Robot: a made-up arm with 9 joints. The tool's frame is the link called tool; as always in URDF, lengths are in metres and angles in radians. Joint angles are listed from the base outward.
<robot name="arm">
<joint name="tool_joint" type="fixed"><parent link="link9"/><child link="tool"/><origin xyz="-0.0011 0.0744 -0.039" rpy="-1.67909 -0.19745 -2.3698"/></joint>
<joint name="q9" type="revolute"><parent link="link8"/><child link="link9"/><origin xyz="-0.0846 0.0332 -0.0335" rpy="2.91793 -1.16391 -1.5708"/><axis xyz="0 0 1"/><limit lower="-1.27" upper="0.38"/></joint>
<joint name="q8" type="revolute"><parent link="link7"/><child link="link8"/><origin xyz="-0.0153 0.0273 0.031" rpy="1.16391 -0.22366 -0.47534"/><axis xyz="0 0 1"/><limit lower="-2.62" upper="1.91"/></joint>
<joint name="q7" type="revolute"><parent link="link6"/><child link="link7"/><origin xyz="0.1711 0.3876 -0.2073" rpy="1.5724 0.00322 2.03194"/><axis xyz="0 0 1"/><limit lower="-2.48" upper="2.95"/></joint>
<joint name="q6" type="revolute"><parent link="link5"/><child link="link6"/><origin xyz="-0.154 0.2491 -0.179" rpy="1.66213 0.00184 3.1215"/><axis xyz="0 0 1"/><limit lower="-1.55" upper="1.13"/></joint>
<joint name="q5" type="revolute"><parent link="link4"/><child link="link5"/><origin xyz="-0.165 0.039 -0.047" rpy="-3.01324 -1.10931 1.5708"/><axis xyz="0 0 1"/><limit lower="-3.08" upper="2.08"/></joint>
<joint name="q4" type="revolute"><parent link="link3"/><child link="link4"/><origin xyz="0.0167 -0.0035 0.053" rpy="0.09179 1.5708 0"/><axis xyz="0 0 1"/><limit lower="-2.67" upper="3.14"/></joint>
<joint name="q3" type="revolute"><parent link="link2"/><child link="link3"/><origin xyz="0.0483 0.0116 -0.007" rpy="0 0 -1.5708"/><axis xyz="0 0 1"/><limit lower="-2.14" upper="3.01"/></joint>
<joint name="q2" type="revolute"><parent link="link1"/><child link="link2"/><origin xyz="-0.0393 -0.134 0.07" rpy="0.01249 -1.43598 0"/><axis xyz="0 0 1"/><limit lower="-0.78" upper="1.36"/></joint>
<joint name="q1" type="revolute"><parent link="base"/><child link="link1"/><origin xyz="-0.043 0.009 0.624" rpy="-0.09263 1.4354 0"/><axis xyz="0 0 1"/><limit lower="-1.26" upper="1.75"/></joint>
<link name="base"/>
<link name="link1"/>
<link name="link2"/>
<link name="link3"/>
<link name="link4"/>
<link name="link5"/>
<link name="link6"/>
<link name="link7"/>
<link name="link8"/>
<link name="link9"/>
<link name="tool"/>
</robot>
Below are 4 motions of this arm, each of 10 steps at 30 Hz.
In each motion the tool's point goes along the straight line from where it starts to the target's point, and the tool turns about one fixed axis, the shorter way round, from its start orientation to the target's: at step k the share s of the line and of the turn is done. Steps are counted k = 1, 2, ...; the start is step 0. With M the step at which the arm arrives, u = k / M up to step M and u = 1 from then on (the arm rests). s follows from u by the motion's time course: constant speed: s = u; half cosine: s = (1 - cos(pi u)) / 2; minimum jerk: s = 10 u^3 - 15 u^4 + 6 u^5.
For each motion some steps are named. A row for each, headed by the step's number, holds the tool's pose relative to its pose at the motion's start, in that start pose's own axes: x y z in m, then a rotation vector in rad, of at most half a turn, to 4 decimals.
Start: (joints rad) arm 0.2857 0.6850 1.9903 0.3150 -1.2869 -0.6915 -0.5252 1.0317 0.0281
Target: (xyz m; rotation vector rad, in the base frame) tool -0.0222 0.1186 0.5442 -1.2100 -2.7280 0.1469
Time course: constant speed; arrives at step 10
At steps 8, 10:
8: -0.0456 0.0164 -0.0847 -0.3077 0.2821 0.4546
10: -0.0570 0.0205 -0.1058 -0.3846 0.3526 0.5683

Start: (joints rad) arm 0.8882 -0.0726 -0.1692 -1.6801 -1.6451 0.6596 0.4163 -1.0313 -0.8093
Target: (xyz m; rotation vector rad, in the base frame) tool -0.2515 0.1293 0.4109 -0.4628 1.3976 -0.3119
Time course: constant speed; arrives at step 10
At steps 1, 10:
1: -0.0038 -0.0248 -0.0207 -0.0485 -0.0021 -0.0106
10: -0.0381 -0.2481 -0.2074 -0.4846 -0.0214 -0.1059

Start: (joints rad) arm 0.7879 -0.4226 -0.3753 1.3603 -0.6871 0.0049 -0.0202 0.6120 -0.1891
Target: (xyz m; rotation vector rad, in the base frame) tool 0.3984 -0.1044 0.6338 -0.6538 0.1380 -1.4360
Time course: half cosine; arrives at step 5
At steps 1, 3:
1: 0.0017 -0.0014 -0.0002 -0.0040 -0.0041 -0.0047
3: 0.0114 -0.0098 -0.0012 -0.0276 -0.0280 -0.0321

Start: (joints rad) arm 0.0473 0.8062 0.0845 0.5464 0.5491 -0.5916 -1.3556 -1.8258 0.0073
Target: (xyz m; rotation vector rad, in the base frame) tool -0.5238 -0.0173 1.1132 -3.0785 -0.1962 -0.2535
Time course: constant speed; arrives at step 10
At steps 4, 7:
4: 0.0568 0.0061 0.0090 0.1070 -0.0504 0.1362
7: 0.0994 0.0107 0.0157 0.1873 -0.0882 0.2383

